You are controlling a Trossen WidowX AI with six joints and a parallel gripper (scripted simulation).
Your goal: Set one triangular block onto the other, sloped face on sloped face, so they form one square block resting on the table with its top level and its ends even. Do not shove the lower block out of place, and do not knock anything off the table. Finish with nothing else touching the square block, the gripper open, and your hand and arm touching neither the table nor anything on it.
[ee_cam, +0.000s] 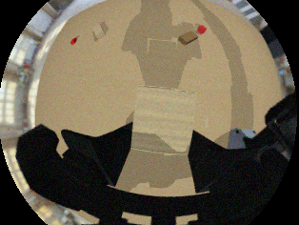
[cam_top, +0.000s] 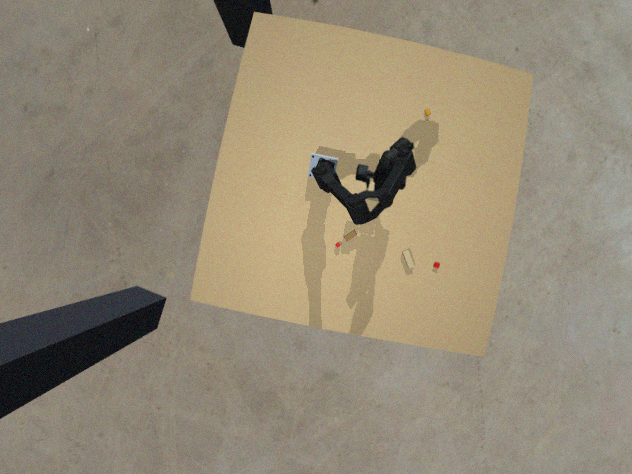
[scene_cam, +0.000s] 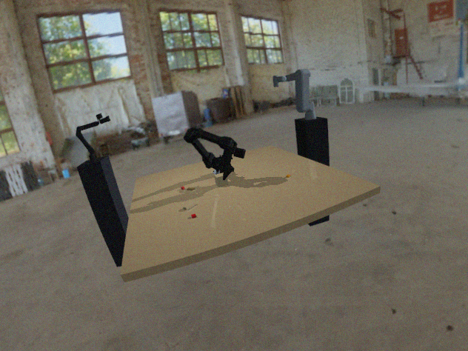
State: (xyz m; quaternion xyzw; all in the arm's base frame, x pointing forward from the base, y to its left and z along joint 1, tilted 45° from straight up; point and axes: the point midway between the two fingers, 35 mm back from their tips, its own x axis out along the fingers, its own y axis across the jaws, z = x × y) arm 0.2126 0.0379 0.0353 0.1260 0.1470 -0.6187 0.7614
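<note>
Right now my gripper tip is 1 cm to the right of the triangular block and 1 cm below it. The rest, counted from my gripper tip: tan block 3 cm behind, 21 cm to the right, 3 cm below; orange piece 11 cm ahead, 40 cm to the left, 3 cm below; red cube 6 cm behind, 26 cm to the right, 3 cm below.
</note>
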